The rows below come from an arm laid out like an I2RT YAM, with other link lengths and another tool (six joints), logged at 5 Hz.
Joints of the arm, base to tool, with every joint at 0 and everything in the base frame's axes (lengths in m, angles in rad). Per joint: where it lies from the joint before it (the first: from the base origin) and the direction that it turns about. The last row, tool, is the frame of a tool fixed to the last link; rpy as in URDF.
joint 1: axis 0 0 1 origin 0 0 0.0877
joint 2: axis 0 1 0 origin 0.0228 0.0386 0.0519
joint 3: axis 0 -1 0 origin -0.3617 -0.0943 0
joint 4: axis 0 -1 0 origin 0.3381 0.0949 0.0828
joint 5: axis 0 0 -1 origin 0.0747 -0.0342 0.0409
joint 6: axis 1 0 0 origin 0.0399 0 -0.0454
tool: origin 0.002 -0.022 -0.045 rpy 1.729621 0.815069 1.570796
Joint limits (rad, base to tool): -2.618..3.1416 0..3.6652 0..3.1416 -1.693..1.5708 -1.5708..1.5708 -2.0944..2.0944
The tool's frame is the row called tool.
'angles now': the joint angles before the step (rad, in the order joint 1, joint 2, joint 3, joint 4, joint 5, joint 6). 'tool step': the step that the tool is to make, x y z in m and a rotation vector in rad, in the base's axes. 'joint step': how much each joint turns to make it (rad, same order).
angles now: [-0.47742 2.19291 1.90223 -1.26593 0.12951 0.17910]
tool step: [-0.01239 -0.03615 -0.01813 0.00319 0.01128 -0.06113]
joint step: [-0.06943 0.03357 0.00038 0.02289 0.00267 -0.00840]
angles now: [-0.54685 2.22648 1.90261 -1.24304 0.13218 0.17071]
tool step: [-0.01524 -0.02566 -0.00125 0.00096 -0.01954 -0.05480]
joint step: [-0.05607 0.00038 0.00000 0.01640 -0.01144 -0.00115]
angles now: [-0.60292 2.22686 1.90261 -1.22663 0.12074 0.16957]
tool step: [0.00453 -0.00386 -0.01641 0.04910 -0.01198 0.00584]
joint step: [-0.00381 0.03091 0.00344 0.01028 -0.04731 -0.00916]
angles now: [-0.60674 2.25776 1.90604 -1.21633 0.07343 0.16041]
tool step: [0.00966 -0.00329 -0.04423 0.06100 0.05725 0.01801]
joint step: [0.00497 0.08543 0.00417 0.00038 -0.01716 -0.01373]
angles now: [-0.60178 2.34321 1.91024 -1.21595 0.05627 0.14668]
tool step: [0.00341 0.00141 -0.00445 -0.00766 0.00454 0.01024]
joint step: [0.00648 0.00877 0.00190 0.00763 0.00915 -0.00307]
